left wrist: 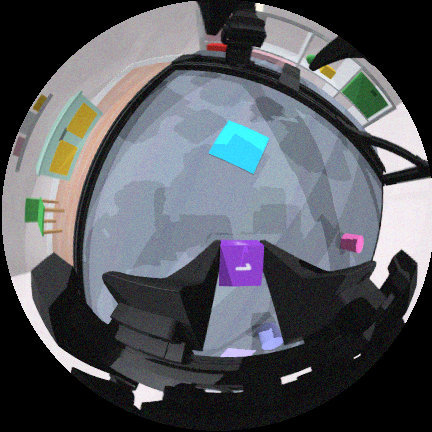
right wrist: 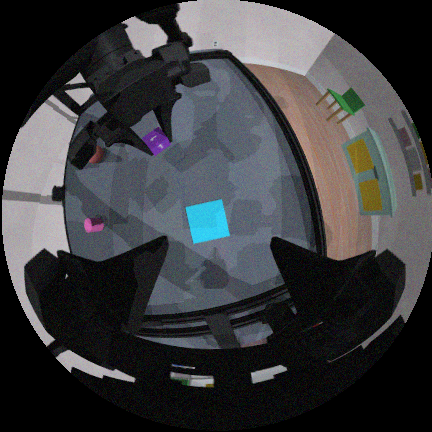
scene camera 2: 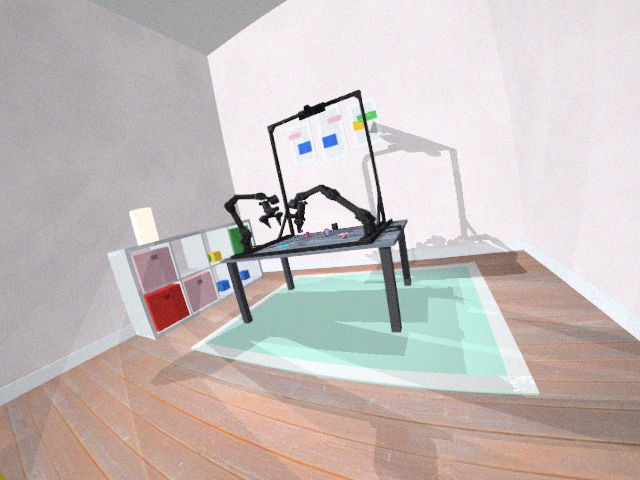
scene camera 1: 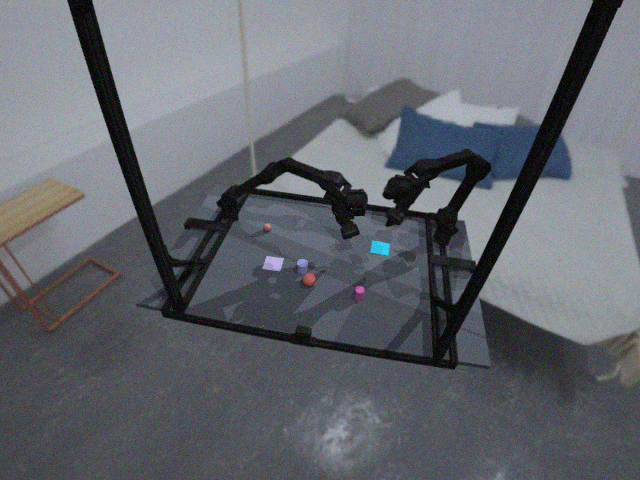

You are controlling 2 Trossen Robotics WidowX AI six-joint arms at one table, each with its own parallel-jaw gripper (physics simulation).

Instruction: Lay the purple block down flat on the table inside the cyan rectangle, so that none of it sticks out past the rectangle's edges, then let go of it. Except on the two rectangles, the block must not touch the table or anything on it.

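Places are measured from the left arm's base along level axes (x ahead, y left, z up), in metres.
Where they show: left gripper, fingertip midpoint: point(left wrist: 239, 244) point(right wrist: 160, 147) point(scene camera 2: 298, 232); right gripper, fingertip midpoint: point(left wrist: 256, 43) point(right wrist: 220, 241) point(scene camera 2: 276, 227); left arm's base, link origin: point(scene camera 2: 370, 233) point(scene camera 1: 229, 213); right arm's base, link origin: point(left wrist: 237, 61) point(right wrist: 275, 311) point(scene camera 2: 248, 250) point(scene camera 1: 442, 239).
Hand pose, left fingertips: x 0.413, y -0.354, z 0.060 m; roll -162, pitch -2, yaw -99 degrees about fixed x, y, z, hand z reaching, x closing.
Things, the pixels of their top centre, and the offset from my left fingertips. "spot": a spot on its surface instead.
- purple block, top centre: point(left wrist: 241, 267) point(right wrist: 153, 137) 0.013 m back, 0.002 m left, 0.015 m up
- cyan rectangle, surface spot: point(left wrist: 240, 147) point(right wrist: 204, 218) point(scene camera 1: 378, 248) point(scene camera 2: 284, 245) spot: 0.125 m ahead, 0.035 m right, 0.078 m down
- lavender rectangle, surface spot: point(scene camera 1: 272, 263) spot: 0.311 m back, 0.019 m left, 0.078 m down
- blue-violet cylinder, top centre: point(left wrist: 272, 343) point(scene camera 1: 302, 262) 0.212 m back, 0.051 m right, 0.038 m down
- orange-red ball, top centre: point(right wrist: 88, 150) point(scene camera 1: 309, 274) 0.212 m back, 0.122 m right, 0.029 m down
- magenta cylinder, top centre: point(left wrist: 359, 243) point(right wrist: 87, 224) point(scene camera 1: 359, 289) 0.063 m back, 0.238 m right, 0.038 m down
- small pink ball, top centre: point(scene camera 1: 266, 224) 0.279 m back, 0.215 m left, 0.045 m down
The purple block point(left wrist: 241, 270) point(right wrist: 156, 141), marked with white, is held between the fingertips of my left gripper point(scene camera 1: 350, 233) point(left wrist: 239, 244) point(right wrist: 160, 147), above the table. My left gripper is shut on it. In scene camera 1 the block is hidden by the gripper. The cyan rectangle point(scene camera 1: 379, 248) point(scene camera 2: 283, 245) point(left wrist: 240, 147) point(right wrist: 207, 221) lies flat on the table; in scene camera 1 it is to the right of my left gripper and lower in the picture. My right gripper point(scene camera 1: 394, 221) point(right wrist: 220, 241) is open and empty, raised above the table near the cyan rectangle.
A lavender rectangle point(scene camera 1: 272, 263) lies beside a blue-violet cylinder point(scene camera 1: 302, 266) point(left wrist: 270, 336). An orange-red ball point(scene camera 1: 308, 279) point(right wrist: 96, 155) is close to that cylinder. A magenta cylinder point(scene camera 1: 359, 293) point(left wrist: 352, 243) point(right wrist: 94, 225) and a small pink ball point(scene camera 1: 266, 227) stand farther off. A black frame borders the table.
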